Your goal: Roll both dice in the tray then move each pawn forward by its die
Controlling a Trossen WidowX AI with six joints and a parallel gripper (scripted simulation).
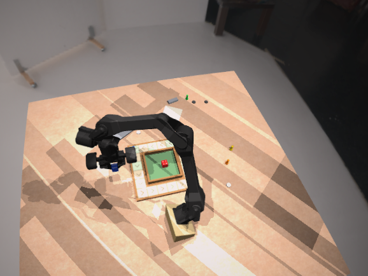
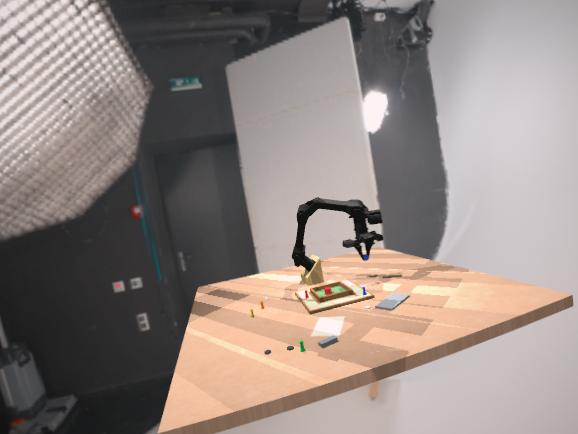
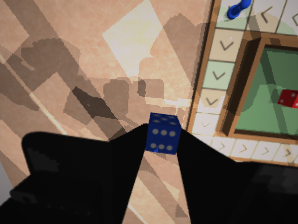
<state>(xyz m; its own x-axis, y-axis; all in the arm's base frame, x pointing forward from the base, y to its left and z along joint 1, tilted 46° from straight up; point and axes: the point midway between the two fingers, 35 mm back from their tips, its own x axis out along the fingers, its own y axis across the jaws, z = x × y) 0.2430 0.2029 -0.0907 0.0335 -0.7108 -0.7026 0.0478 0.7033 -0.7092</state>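
My gripper tip is 31 cm to the left of the red pawn and 10 cm above it. From my gripper tip the other things lie so: blue pawn 14 cm ahead, 9 cm to the right, 10 cm below; orange pawn 3 cm behind, 52 cm to the right, 11 cm below; grey plate 26 cm ahead, 3 cm to the right, 12 cm below.
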